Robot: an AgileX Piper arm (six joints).
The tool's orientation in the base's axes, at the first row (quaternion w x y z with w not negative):
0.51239 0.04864 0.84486 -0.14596
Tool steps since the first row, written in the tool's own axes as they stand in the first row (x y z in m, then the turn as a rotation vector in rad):
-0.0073 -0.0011 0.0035 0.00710 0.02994 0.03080
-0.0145 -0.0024 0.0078 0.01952 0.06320 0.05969
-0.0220 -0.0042 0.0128 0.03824 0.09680 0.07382
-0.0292 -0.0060 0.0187 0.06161 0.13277 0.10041
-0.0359 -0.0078 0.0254 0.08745 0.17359 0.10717
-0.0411 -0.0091 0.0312 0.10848 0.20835 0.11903
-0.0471 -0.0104 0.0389 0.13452 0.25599 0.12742
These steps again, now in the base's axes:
0.0062 -0.0016 0.0051 0.02983 0.01891 -0.02545
0.0129 -0.0036 0.0099 0.05630 0.04120 -0.05542
0.0203 -0.0063 0.0147 0.06732 0.06775 -0.08461
0.0283 -0.0093 0.0188 0.08731 0.09256 -0.12375
0.0367 -0.0125 0.0221 0.09038 0.12771 -0.15745
0.0438 -0.0151 0.0245 0.09865 0.15589 -0.18792
0.0529 -0.0183 0.0267 0.10459 0.19703 -0.22384

